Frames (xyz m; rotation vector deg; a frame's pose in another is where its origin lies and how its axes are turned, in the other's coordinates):
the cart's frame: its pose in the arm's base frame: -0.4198 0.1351 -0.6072 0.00 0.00 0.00
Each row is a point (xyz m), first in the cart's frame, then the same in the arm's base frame.
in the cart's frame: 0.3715 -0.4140 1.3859
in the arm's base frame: -0.0483 -0.2789 0.7787
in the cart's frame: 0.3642 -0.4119 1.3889
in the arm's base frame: -0.0556 -0.2768 0.7817
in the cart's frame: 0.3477 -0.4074 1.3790
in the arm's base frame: -0.0721 -0.2723 0.7718
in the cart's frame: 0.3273 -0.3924 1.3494
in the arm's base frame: -0.0925 -0.2573 0.7422
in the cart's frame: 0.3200 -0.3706 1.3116
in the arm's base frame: -0.0998 -0.2355 0.7044
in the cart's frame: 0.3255 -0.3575 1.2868
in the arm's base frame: -0.0943 -0.2224 0.6796
